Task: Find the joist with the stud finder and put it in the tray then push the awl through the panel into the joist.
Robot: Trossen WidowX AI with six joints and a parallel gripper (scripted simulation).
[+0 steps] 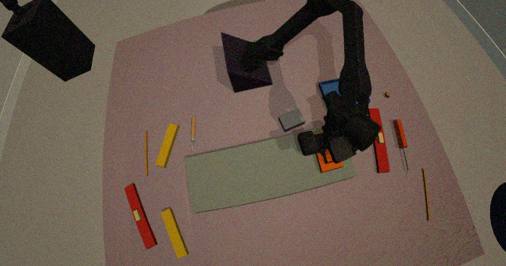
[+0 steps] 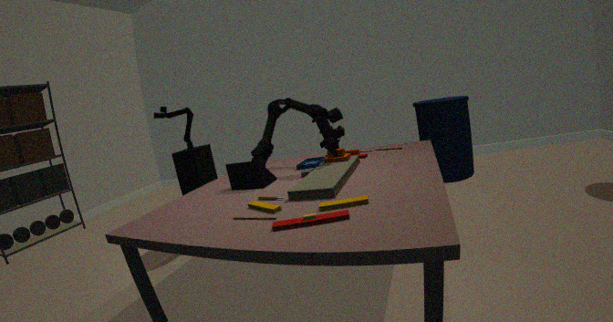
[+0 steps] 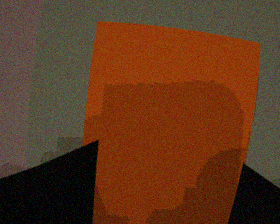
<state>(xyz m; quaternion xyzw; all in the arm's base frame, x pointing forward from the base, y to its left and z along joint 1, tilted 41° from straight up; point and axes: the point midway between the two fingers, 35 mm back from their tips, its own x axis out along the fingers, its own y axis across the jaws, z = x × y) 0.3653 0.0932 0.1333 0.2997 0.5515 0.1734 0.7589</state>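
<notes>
Right now the blue tray is 200 mm behind my gripper tip, 160 mm to the left of it and 50 mm below it. The rest, counted from my gripper tip: orange stud finder: 20 mm behind, 20 mm above; grey block: 150 mm behind, 60 mm to the right, 50 mm below; orange-handled tool: 80 mm ahead, 280 mm to the left, 50 mm below.
</notes>
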